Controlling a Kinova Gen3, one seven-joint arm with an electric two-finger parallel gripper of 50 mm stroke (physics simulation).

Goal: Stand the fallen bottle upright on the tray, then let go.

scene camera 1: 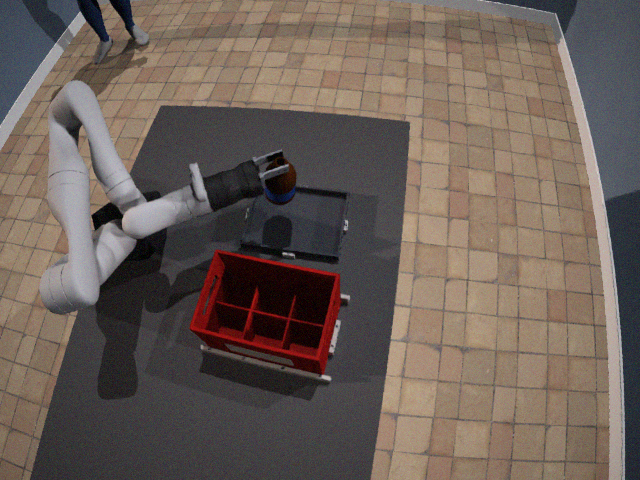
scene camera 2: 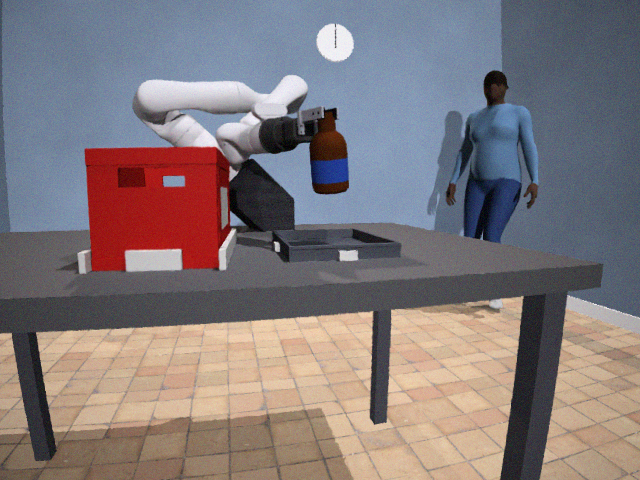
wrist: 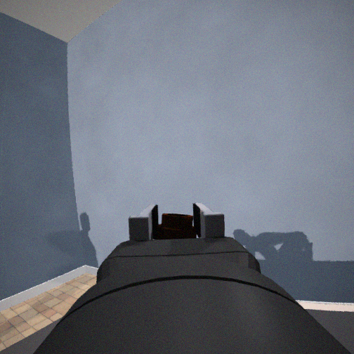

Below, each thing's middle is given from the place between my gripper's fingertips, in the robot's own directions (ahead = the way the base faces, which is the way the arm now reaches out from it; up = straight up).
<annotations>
My hand is 2 cm past the brown bottle (scene camera 1: pixel 280 190), 1 cm to the right of it and 8 cm above it. Round my hand: dark tray (scene camera 2: pixel 318 244): 25 cm below; red crate (scene camera 2: pixel 129 209): 4 cm behind, 29 cm to the right, 17 cm below.
</annotations>
